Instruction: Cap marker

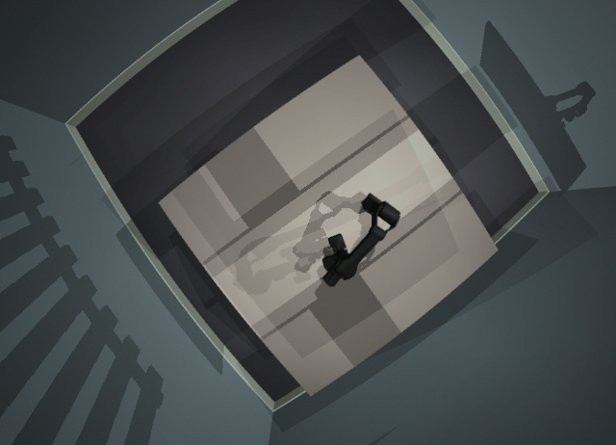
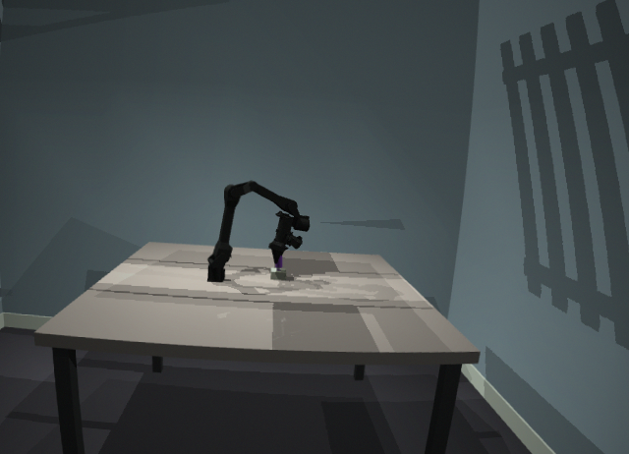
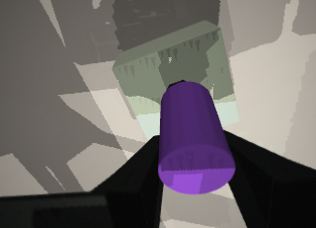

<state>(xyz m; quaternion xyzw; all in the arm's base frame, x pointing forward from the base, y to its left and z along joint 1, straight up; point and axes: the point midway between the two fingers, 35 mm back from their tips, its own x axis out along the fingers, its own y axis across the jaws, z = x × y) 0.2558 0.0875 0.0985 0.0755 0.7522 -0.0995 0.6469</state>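
The purple cap lies 1 cm ahead of my gripper tip and 1 cm above it. The rest, counted from my gripper tip: pale holder block (5 cm below, 1 cm ahead).
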